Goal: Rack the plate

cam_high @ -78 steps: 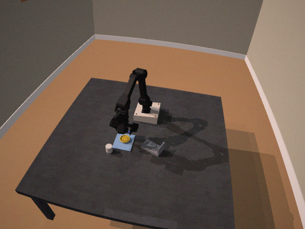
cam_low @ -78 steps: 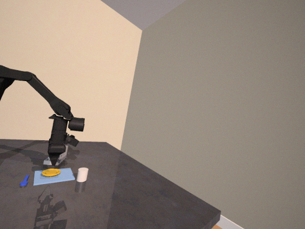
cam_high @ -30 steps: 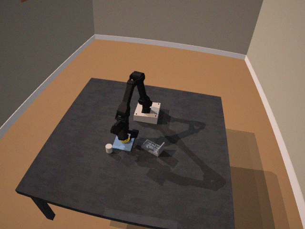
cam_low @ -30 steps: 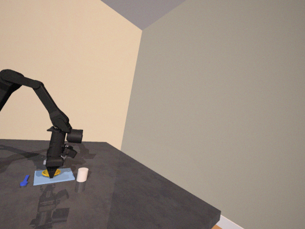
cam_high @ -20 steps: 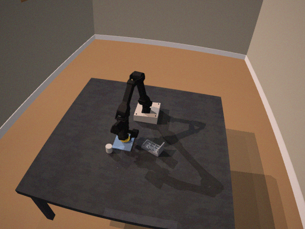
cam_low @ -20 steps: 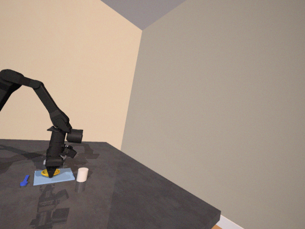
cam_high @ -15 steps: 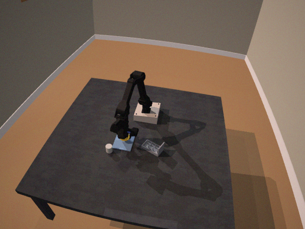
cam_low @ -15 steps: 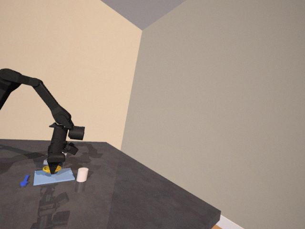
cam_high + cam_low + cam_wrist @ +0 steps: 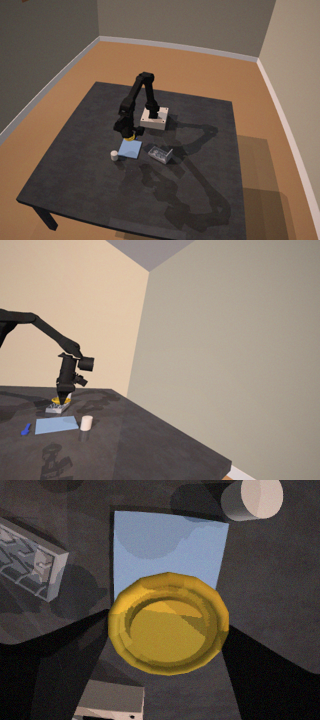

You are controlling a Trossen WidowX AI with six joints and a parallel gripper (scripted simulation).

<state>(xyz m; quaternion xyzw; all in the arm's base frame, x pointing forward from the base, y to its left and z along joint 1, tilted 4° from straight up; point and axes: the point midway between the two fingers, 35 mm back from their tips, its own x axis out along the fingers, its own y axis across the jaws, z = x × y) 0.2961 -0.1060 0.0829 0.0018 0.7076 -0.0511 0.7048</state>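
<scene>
Right now my gripper tip is 21 cm to the right of the grey dish rack, 8 cm above it and 3 cm short of it. Also, from my gripper tip: blue object: 10 cm below, 10 cm behind, 2 cm to the right; then yellow plate: 1 cm above; then light blue mat: 10 cm below.
</scene>
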